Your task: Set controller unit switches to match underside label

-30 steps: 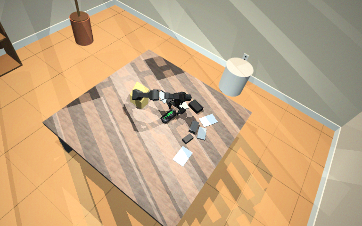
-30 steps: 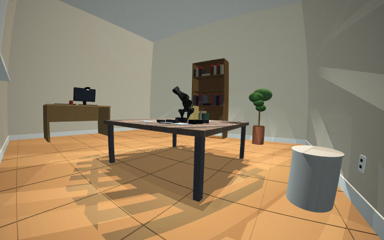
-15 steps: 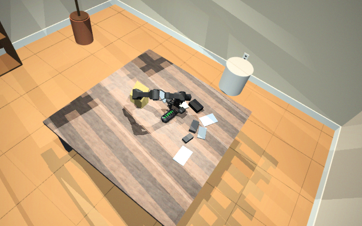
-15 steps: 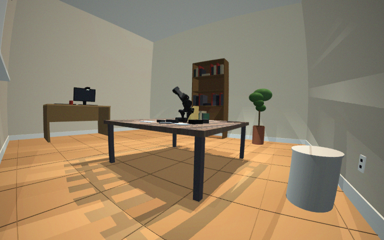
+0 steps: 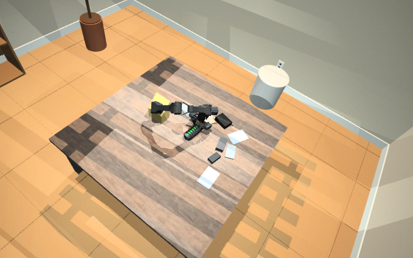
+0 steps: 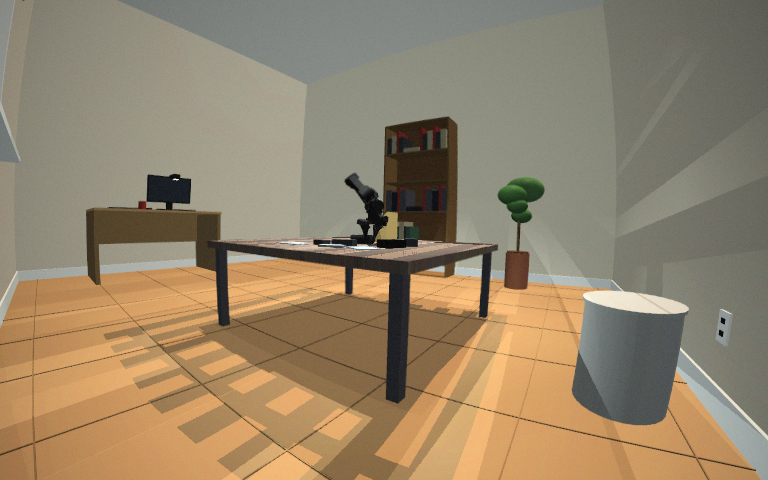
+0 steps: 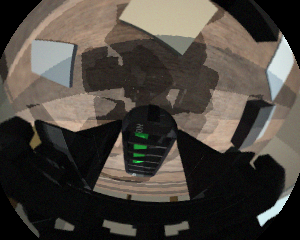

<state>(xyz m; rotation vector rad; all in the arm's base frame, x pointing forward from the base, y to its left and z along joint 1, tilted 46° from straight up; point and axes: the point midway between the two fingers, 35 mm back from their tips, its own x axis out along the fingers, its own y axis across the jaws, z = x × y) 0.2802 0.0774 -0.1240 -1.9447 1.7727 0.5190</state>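
The cream card lies 14 cm to the left of my gripper tip and 3 cm below it. From my gripper tip the other things lie so: dark box 22 cm to the left, 9 cm ahead, 1 cm below; then grey plate 31 cm ahead, 4 cm to the left, 3 cm below.
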